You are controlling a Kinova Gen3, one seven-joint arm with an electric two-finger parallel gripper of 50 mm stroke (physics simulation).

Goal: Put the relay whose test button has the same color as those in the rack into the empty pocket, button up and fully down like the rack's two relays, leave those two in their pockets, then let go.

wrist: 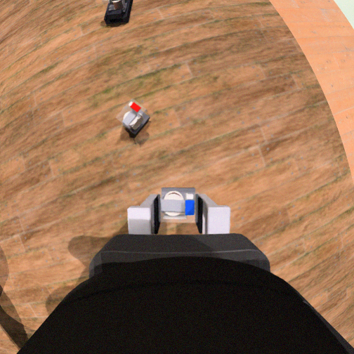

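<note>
The relay with the blue test button [173, 205] is between the fingertips, its button side facing the camera. My gripper [177, 207] is shut on it, one finger on each side. Another relay with a red test button [134, 118] stands on the wooden table, ahead and to the left of the gripper, turned at an angle. The rack, its two relays and the empty pocket cannot be made out in the wrist view.
Part of a dark object [118, 14] with a light grey piece on top is cut off by the upper edge, left of the middle. The wood-patterned surface [225, 125] ends at a curved edge on the right, with a lighter orange surface [325, 45] beyond it.
</note>
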